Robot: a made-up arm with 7 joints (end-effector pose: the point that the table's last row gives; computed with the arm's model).
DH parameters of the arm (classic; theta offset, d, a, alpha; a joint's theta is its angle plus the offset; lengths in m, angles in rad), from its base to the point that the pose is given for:
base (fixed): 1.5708 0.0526 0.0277 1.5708
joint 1: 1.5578 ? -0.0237 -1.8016
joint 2: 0 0.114 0.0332 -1.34
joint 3: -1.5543 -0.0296 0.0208 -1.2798
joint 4: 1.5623 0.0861 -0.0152 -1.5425
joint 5: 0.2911 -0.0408 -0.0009 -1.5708
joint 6: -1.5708 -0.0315 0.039 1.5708
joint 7: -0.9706 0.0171 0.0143 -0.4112
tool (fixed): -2.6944 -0.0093 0 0
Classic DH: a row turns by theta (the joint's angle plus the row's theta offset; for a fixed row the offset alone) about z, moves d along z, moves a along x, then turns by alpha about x.
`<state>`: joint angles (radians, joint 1 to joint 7).
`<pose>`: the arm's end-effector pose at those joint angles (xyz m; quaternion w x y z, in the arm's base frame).
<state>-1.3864 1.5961 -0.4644 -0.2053 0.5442 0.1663 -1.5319</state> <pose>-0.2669 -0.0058 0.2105 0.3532 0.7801 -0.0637 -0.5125</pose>
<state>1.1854 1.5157 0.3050 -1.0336 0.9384 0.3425 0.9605</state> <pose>-0.2596 -0.0093 -0.0164 0.3132 -0.2520 0.3515 0.8455</pose>
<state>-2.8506 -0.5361 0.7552 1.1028 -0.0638 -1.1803 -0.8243</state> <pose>-0.0381 0.1505 -0.0510 0.1503 -0.7169 -0.4322 -0.5260</pose>
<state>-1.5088 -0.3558 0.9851 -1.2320 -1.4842 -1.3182 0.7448</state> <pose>-0.1626 0.0369 0.1214 0.5076 -0.2713 -0.0723 0.8146</pose>
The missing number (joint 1, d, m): -0.1082
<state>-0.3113 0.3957 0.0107 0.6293 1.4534 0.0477 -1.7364</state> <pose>-0.1550 -0.0519 0.1896 0.0757 -0.1889 0.4226 0.8832</pose>
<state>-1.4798 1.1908 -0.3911 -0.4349 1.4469 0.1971 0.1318</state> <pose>-0.2199 0.0736 0.1960 0.5348 0.2149 -0.7673 -0.2810</pose>
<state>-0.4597 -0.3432 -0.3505 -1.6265 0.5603 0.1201 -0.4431</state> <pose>-0.1017 -0.1009 0.2249 0.5650 0.0596 0.4608 0.6818</pose>
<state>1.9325 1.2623 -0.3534 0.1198 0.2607 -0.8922 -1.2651</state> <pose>-0.2792 0.0720 -0.1169 0.4585 -0.7705 -0.4312 0.1011</pose>
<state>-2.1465 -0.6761 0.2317 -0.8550 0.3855 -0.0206 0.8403</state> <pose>-0.0391 0.1722 0.0966 0.2412 -0.4502 -0.8455 0.1559</pose>
